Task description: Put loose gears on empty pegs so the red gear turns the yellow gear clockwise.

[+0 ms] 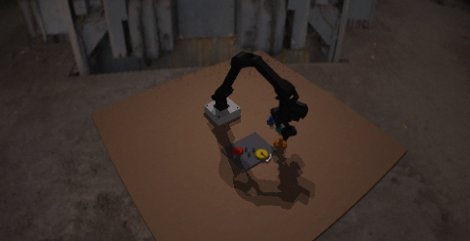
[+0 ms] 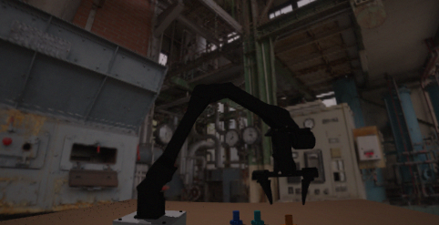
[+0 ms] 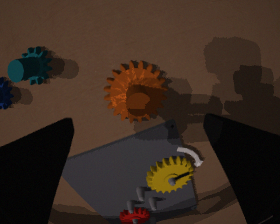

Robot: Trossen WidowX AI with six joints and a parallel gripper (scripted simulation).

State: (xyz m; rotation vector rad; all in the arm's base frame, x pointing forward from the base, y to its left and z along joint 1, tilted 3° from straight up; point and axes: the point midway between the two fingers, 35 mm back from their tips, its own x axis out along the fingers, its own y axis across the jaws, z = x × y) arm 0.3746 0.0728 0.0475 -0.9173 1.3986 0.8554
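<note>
My gripper tip is 5 cm above the orange gear. From my gripper tip the other things lie so: teal gear (8 cm behind, 8 cm to the left, 5 cm below); yellow gear (12 cm to the right, 5 cm below); white arrow (3 cm ahead, 11 cm to the right, 6 cm below).
</note>
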